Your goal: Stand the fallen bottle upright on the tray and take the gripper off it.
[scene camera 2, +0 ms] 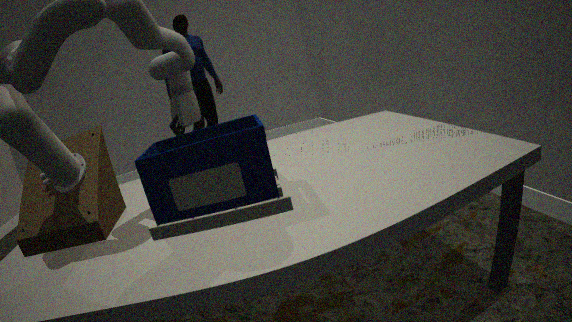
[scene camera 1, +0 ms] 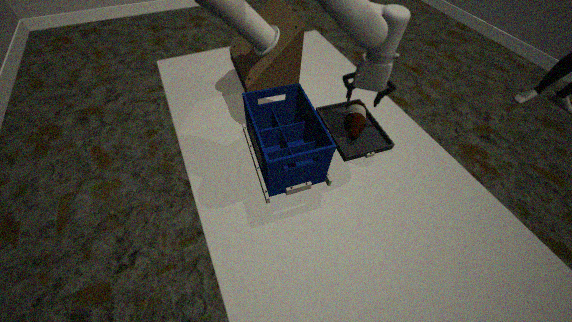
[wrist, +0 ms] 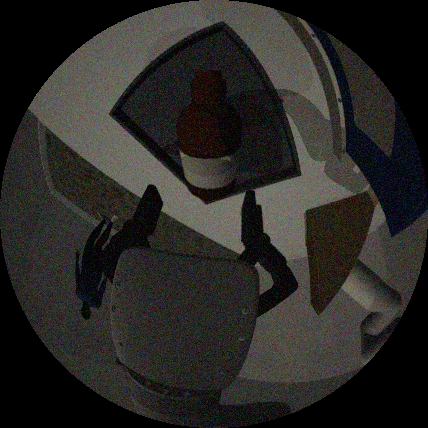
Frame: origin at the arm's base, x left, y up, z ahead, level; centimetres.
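Where they show: gripper, fingertip midpoint: [scene camera 1: 361, 102] [wrist: 199, 195]; arm's base, link origin: [scene camera 2: 69, 173] [scene camera 1: 267, 41] [wrist: 343, 269].
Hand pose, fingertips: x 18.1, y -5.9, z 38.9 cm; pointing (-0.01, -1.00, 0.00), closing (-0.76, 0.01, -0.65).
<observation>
Things, the pixels of their centre, and the offset from my fingertips. "pt": a spot on its surface instead. Level surfaces: height alone.
- brown bottle, body centre: [wrist: 209, 133] [scene camera 1: 354, 122] dx -2.3, dy -6.7, dz +2.4 cm
- dark tray, surface spot: [wrist: 157, 97] [scene camera 1: 371, 143] pt dx +0.1, dy -10.4, dz +10.7 cm
- blue crate, body centre: [scene camera 2: 208, 172] [scene camera 1: 284, 138] dx -30.7, dy -2.2, dz +2.2 cm
- white table, surface height: dy -10.9 cm
The brown bottle [scene camera 1: 355, 121] [wrist: 210, 127] with a white label lies on its side on the dark tray [scene camera 1: 372, 141] [wrist: 157, 97]. In scene camera 1 its neck points to the tray's front; in the wrist view the neck points up the picture and the base is at the tray's near corner. My gripper [scene camera 1: 362, 102] [wrist: 199, 195] is open and empty, above the tray's back end by the bottle's base, with the fingers apart from the bottle. In scene camera 2 the crate hides the bottle, the tray and the fingertips.
A blue crate [scene camera 1: 300, 172] [scene camera 2: 205, 150] [wrist: 382, 192] with compartments stands right beside the tray, taller than it. The wooden arm mount [scene camera 1: 280, 57] [scene camera 2: 112, 195] [wrist: 335, 240] is at the back of the white table [scene camera 1: 390, 240] [scene camera 2: 375, 180]. A person [scene camera 2: 200, 60] stands beyond the table.
</observation>
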